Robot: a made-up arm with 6 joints.
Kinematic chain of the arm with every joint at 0, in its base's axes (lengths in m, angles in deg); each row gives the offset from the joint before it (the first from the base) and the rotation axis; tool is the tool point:
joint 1: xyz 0 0 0.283 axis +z
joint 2: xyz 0 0 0 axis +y
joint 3: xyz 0 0 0.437 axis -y
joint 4: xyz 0 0 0 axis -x
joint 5: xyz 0.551 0 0 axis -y
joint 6: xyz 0 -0.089 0 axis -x
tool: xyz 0 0 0
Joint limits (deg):
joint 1: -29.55..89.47
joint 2: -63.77..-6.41
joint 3: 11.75..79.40
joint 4: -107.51..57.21
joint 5: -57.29..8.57
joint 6: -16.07..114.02
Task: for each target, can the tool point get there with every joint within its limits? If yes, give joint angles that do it. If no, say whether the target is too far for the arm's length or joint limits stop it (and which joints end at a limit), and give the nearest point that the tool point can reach.
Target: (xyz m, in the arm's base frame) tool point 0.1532 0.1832 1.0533
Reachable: yes | joints 70.09 -24.68 21.53 -23.50 -29.45 4.33
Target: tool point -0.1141 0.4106 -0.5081
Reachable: no: joint limits stop it (at a limit: joint 1, joint 2, joint 3) | nearest point -0.0033 0.5024 0.8048 | short by 1.321 m
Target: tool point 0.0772 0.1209 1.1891
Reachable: yes | joints 70.16 -17.09 52.71 -69.24 -32.15 66.59
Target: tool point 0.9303 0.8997 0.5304
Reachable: no: too far | nearest point 0.3612 0.3493 0.8044 | short by 0.838 m
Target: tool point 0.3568 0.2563 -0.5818
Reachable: no: joint limits stop it (at a limit: joint 2, joint 3) | nearest point 0.4081 0.2932 0.8044 | short by 1.388 m
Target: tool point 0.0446 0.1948 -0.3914
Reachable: no: joint limits stop it (at a limit: joint 2, joint 3) | nearest point 0.1121 0.4898 0.8044 | short by 1.234 m
